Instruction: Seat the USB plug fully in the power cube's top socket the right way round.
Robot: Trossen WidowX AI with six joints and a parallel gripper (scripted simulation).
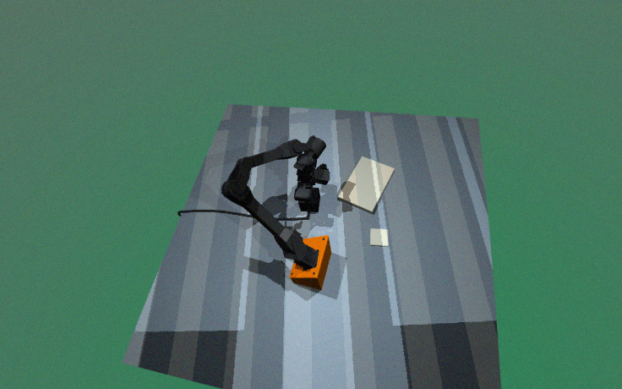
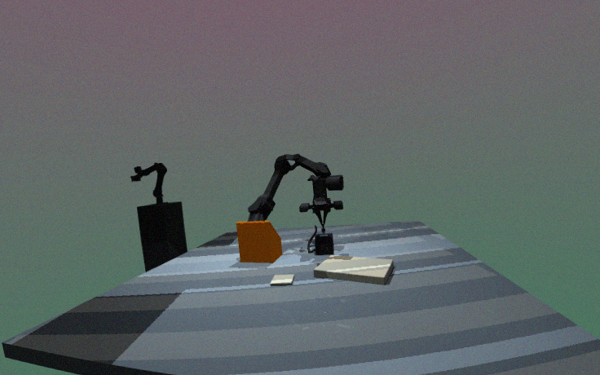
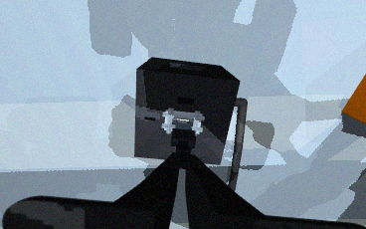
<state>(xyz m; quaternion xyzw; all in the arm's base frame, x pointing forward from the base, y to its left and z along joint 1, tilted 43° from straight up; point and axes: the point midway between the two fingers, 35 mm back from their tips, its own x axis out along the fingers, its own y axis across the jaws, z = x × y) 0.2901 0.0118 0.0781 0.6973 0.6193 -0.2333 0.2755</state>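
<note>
Right now my gripper tip is 20 mm above the dark USB plug. Round my gripper tip: flat cream slab (240 mm to the right, 110 mm below, 110 mm ahead); small cream tile (300 mm to the right, 130 mm behind, 120 mm below).
</note>
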